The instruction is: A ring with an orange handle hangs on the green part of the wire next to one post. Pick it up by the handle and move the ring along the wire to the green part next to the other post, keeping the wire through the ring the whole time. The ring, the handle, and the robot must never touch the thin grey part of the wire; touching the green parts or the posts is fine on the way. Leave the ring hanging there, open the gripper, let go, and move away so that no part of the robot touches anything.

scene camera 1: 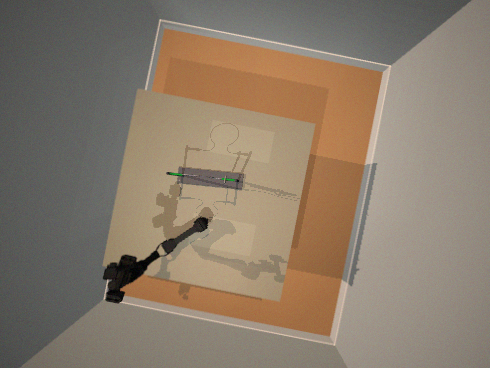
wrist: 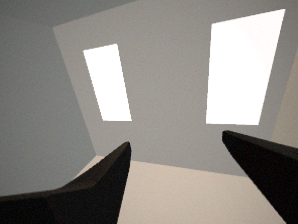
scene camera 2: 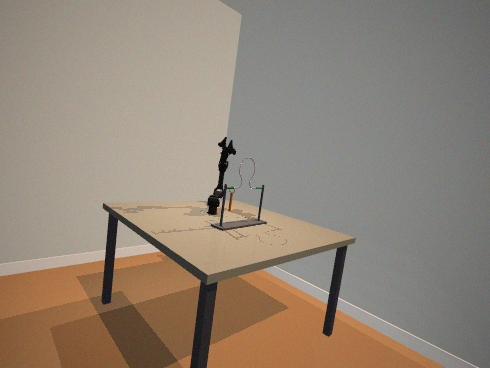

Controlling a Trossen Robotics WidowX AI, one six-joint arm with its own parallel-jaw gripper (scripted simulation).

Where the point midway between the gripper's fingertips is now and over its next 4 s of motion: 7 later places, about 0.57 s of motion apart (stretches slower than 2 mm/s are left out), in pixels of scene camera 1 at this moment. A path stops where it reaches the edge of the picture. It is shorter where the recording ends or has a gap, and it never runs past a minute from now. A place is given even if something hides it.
My gripper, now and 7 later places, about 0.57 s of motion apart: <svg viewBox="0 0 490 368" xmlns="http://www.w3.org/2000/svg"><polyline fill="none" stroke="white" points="111,282 141,255 207,208 239,190 229,191 226,187 226,183 227,179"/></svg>
